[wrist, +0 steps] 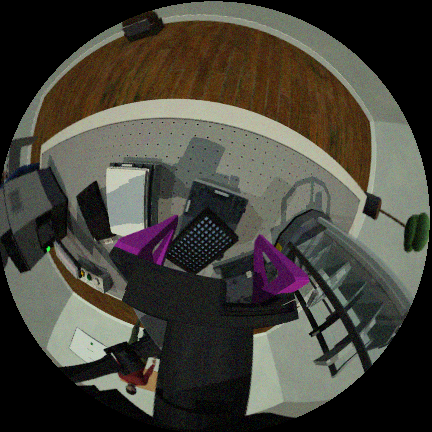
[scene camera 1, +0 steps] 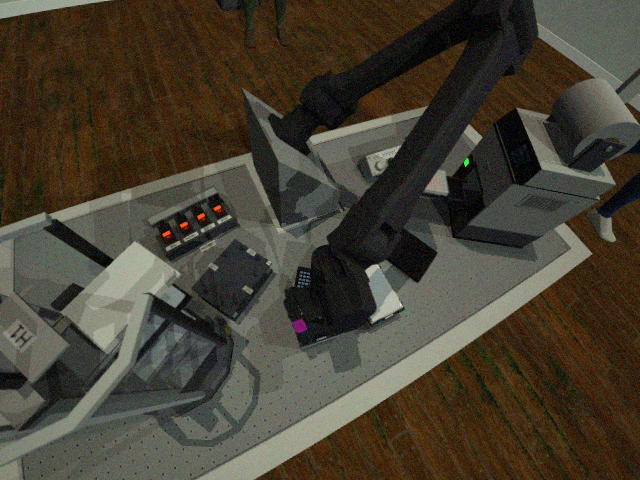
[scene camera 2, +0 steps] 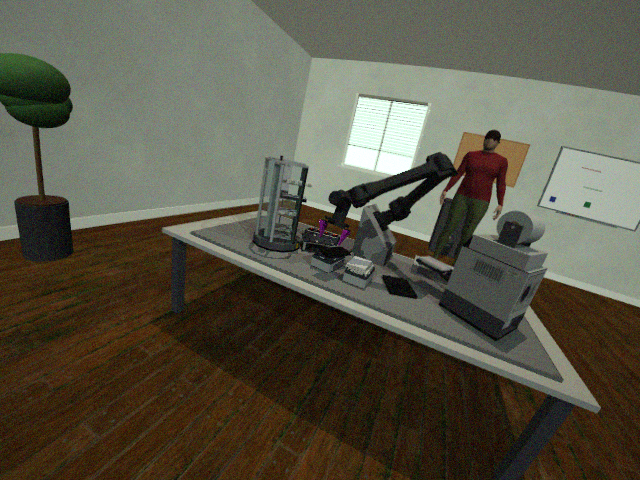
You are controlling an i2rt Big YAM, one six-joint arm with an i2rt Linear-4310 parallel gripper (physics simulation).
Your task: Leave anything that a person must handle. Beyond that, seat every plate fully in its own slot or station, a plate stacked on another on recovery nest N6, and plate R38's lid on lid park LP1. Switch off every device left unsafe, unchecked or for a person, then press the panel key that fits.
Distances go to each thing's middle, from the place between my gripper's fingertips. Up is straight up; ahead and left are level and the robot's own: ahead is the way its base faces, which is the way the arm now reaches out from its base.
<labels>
I see the well plate (wrist: 206, 237) 80 mm behind my hand, 70 mm below it and 10 mm to the left of it. Also, from my hand: plate hotel (scene camera 1: 66, 388) (330 mm to the right, 90 mm above, 60 mm behind).
</labels>
